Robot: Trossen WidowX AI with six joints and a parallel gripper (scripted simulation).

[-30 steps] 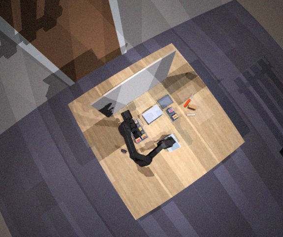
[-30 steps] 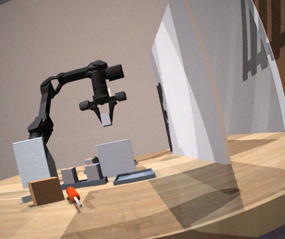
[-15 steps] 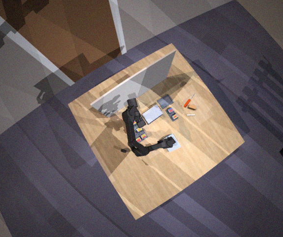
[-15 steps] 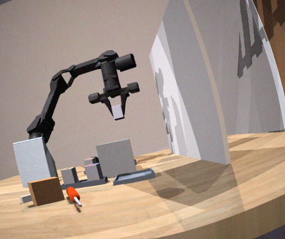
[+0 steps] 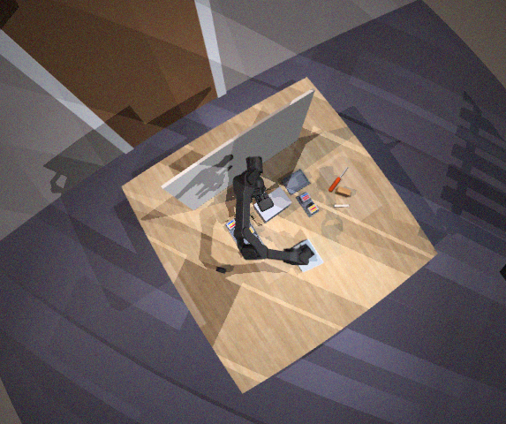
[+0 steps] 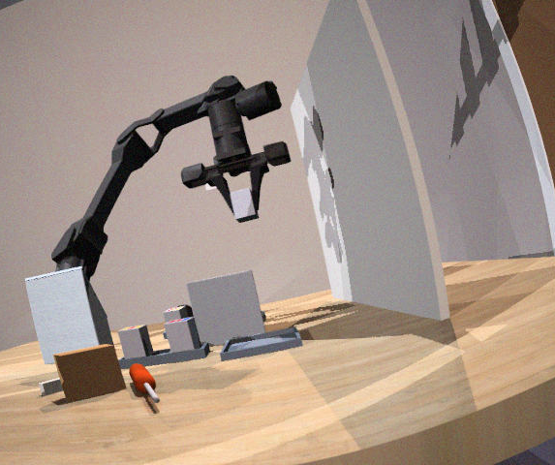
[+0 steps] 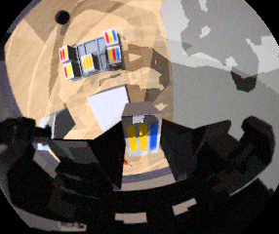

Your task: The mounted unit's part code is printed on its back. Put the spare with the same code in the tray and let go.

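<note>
My gripper tip is 23 cm to the left of the shallow grey tray, 19 cm above it and 4 cm past it. From my gripper tip the other things lie so: pale grey spare: 2 cm above; grey wall panel: 17 cm ahead, 5 cm to the right, 3 cm above; grey mounted unit: 14 cm below, 7 cm behind, 3 cm to the right.
</note>
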